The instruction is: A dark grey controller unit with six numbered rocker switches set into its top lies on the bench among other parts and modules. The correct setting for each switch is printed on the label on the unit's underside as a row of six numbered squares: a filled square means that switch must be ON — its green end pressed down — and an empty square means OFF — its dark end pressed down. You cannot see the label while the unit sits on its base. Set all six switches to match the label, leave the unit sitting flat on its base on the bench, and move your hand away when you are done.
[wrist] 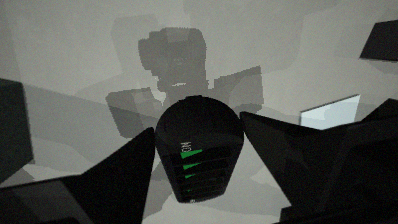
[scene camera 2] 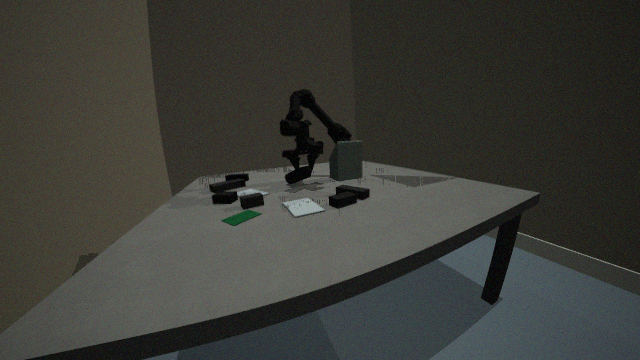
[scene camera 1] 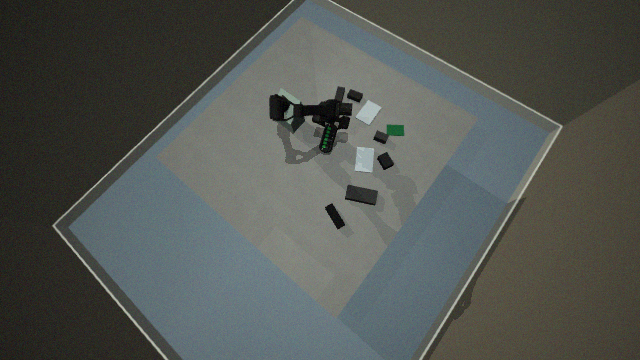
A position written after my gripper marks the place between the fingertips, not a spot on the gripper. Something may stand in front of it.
Note:
I see my gripper [scene camera 2: 304, 172].
My gripper is seen too in the wrist view [wrist: 197, 124].

